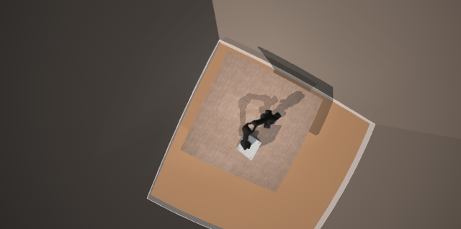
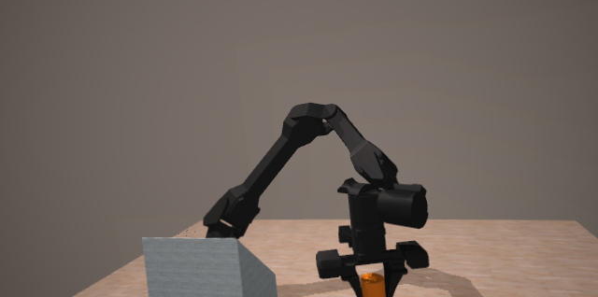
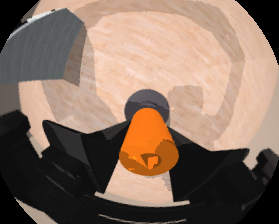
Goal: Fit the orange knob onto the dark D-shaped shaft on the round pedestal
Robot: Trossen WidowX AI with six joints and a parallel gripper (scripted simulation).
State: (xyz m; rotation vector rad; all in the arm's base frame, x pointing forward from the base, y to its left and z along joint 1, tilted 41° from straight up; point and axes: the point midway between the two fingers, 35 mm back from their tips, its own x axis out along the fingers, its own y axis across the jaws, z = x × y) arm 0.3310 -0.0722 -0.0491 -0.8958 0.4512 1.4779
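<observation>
Now: the orange knob 20 mm above my gripper tip. The rest, counted from my gripper tip: dark round pedestal 40 mm below.
</observation>
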